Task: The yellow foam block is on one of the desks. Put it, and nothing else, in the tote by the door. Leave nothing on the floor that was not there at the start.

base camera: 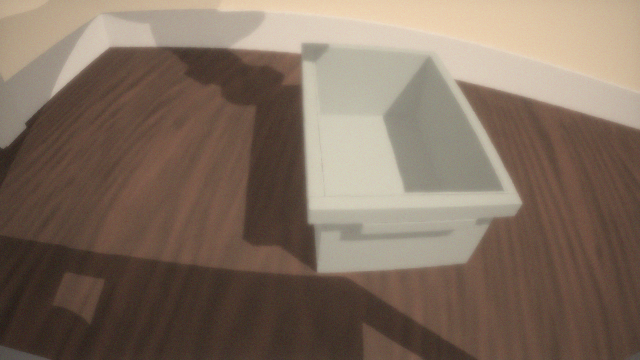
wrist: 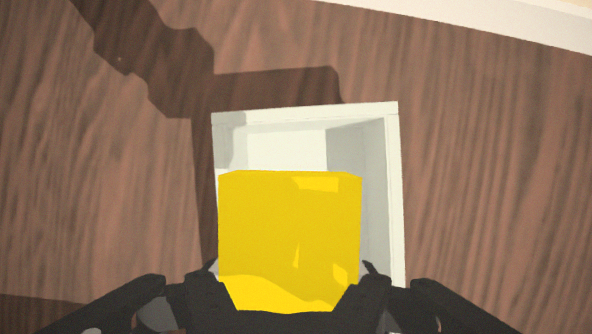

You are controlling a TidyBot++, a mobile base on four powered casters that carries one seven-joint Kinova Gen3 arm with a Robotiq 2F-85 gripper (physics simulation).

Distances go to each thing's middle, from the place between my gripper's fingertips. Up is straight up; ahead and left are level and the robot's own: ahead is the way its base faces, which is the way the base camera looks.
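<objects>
The yellow foam block (wrist: pixel 288 241) is 20 mm above my hand and 10 mm ahead of it. Going by their middles, it is the nearest to my hand of the things named here, the block and the pale grey tote (base camera: pixel 400 173). That tote sits 220 mm below my hand, 40 mm behind it and 20 mm to the right of it.
</objects>
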